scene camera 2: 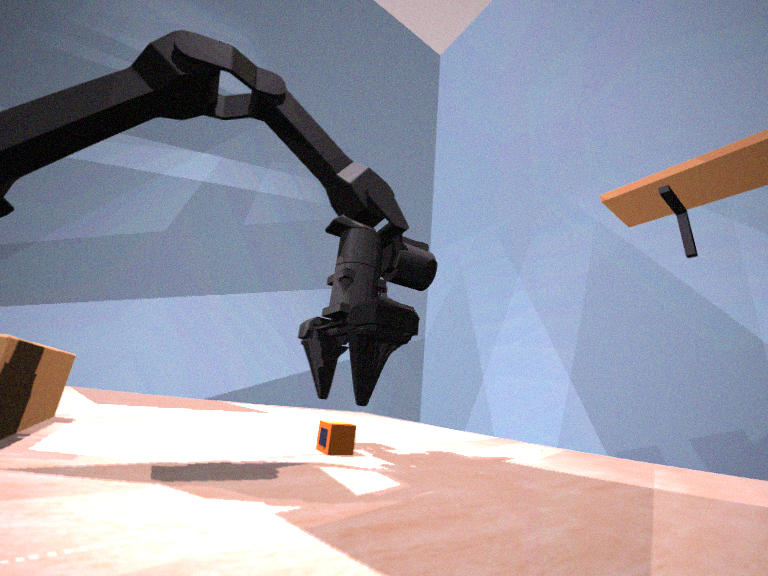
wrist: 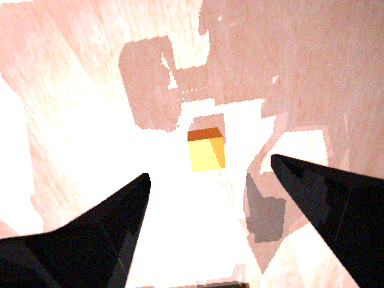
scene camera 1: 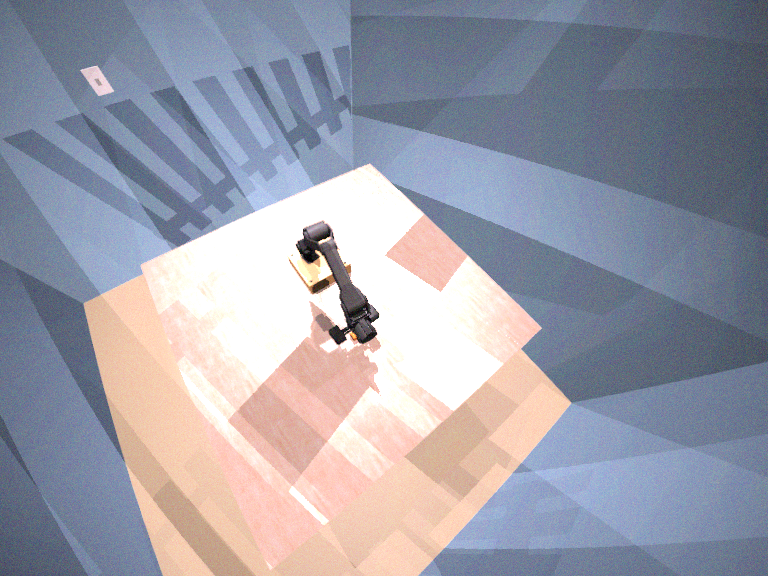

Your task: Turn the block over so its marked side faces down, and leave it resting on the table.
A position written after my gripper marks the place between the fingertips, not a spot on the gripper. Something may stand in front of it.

Note:
My gripper point(scene camera 2: 339, 402) is open, holding nothing. Also in view: a block point(scene camera 2: 334, 438).
The block also shows in the wrist view point(wrist: 206, 146). My gripper also shows in the wrist view point(wrist: 209, 169).

